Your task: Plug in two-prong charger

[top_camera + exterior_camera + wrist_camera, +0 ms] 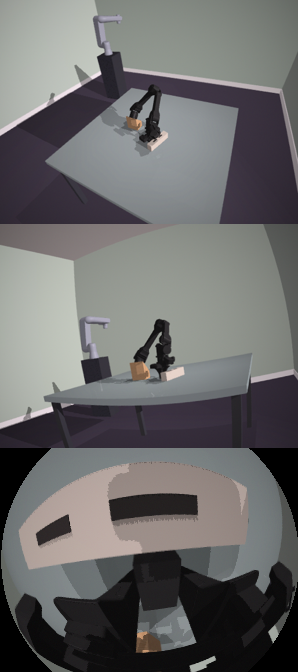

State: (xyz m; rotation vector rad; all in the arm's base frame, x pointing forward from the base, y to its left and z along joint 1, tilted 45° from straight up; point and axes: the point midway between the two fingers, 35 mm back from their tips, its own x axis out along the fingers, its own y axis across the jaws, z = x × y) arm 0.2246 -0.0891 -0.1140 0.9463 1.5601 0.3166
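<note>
Now: the black two-prong charger 2 cm ahead of my gripper tip, 1 cm to the right of it and 1 cm above it.
</note>
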